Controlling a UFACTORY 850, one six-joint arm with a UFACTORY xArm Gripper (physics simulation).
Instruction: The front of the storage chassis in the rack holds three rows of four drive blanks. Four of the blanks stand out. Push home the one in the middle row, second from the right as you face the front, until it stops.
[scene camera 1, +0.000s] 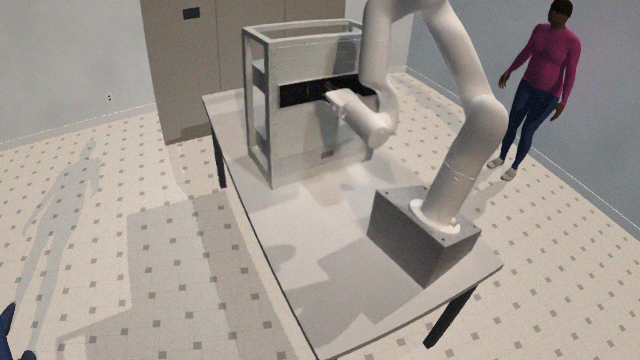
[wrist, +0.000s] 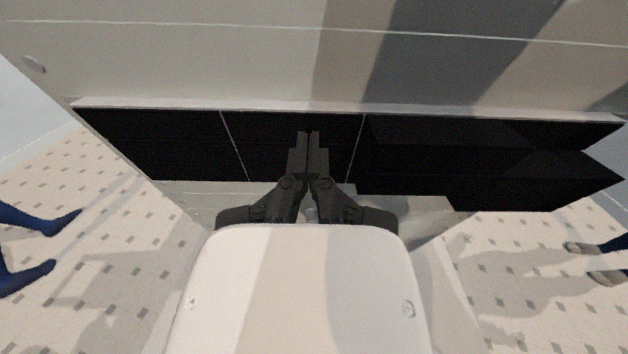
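The black storage chassis front (scene camera 1: 295, 95) (wrist: 165, 142) spans the rack (scene camera 1: 272, 135). In the wrist view, black blanks in the second column from the right (wrist: 425, 161) stand out from the left columns, as does a blank block (wrist: 545, 187) at the far right. The dark surfaces blend, so I cannot tell the middle-row blank's exact edges or depth. My gripper (scene camera 1: 326, 90) (wrist: 309, 144) is shut and empty. Its tips point at the chassis, in front of the second column from the left; whether they touch is unclear.
White panels of the rack lie above and below the chassis. The rack stands on a table (scene camera 1: 295, 210), with the arm's grey base block (scene camera 1: 402, 240) near the front right. A person (scene camera 1: 550, 65) stands beyond the table at the right. A brown cabinet (scene camera 1: 175, 65) is behind.
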